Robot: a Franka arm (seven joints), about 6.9 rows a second.
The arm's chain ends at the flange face. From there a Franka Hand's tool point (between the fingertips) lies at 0.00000 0.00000 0.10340 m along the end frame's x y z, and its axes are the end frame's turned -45 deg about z.
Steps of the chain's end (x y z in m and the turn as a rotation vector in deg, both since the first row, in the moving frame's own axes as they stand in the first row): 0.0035, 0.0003, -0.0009, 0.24, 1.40, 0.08; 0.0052, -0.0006, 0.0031, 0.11, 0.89, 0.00; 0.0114, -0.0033, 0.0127, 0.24, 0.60, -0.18; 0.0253, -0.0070, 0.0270, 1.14, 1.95, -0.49; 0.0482, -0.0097, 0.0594, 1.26, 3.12, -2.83; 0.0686, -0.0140, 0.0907, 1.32, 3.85, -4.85; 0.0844, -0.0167, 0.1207, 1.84, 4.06, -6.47; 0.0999, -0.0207, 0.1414, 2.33, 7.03, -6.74; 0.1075, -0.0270, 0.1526, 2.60, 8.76, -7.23; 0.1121, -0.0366, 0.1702, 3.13, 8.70, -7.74
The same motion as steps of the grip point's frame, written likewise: 0.0044, 0.0042, -0.0009, -0.82, 1.16, 0.08; 0.0054, 0.0042, 0.0031, -0.55, 0.71, 0.00; 0.0115, 0.0062, 0.0127, -0.25, 0.59, -0.18; 0.0268, 0.0140, 0.0269, -0.57, 2.18, -0.49; 0.0466, 0.0295, 0.0592, -1.32, 3.10, -2.83; 0.0651, 0.0416, 0.0904, -1.79, 3.66, -4.85; 0.0792, 0.0503, 0.1204, -1.57, 4.17, -6.47; 0.0975, 0.0613, 0.1405, -3.32, 6.62, -6.74; 0.1100, 0.0638, 0.1513, -4.36, 8.03, -7.23; 0.1206, 0.0594, 0.1689, -3.94, 8.37, -7.74
